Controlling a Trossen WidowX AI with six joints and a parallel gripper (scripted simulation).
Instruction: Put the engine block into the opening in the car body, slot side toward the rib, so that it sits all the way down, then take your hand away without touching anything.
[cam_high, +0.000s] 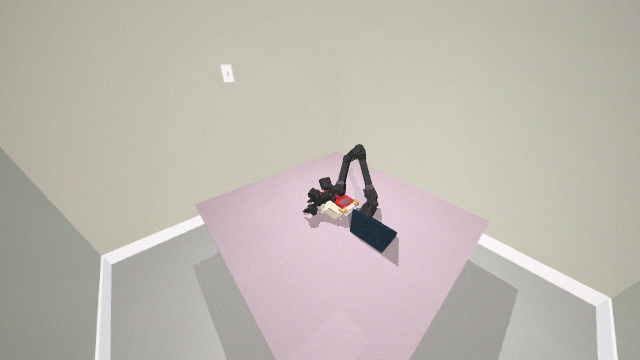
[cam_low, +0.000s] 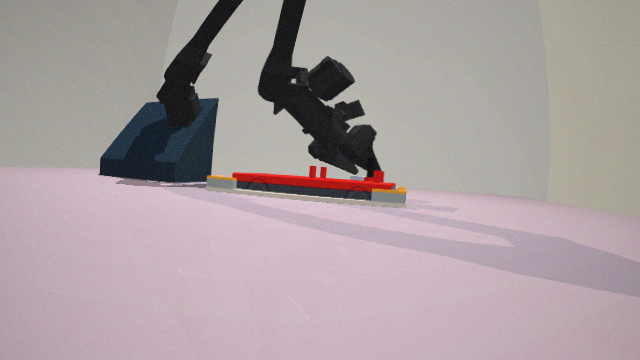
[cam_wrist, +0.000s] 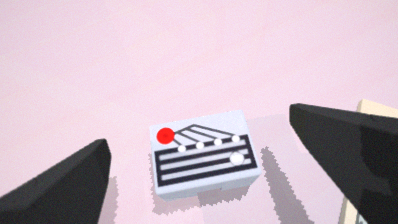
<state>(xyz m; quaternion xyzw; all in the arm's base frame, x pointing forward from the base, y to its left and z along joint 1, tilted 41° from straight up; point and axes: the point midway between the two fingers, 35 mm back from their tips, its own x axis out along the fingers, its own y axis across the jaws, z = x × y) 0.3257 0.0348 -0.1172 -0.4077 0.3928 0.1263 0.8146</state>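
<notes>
My gripper tip is 2 cm above the engine block, 1 cm to the left of it and 1 cm past it. From my gripper tip the other things lie so: beige plate 21 cm to the right, 6 cm behind, 2 cm below; then black peg 11 cm to the right, 1 cm ahead.
</notes>
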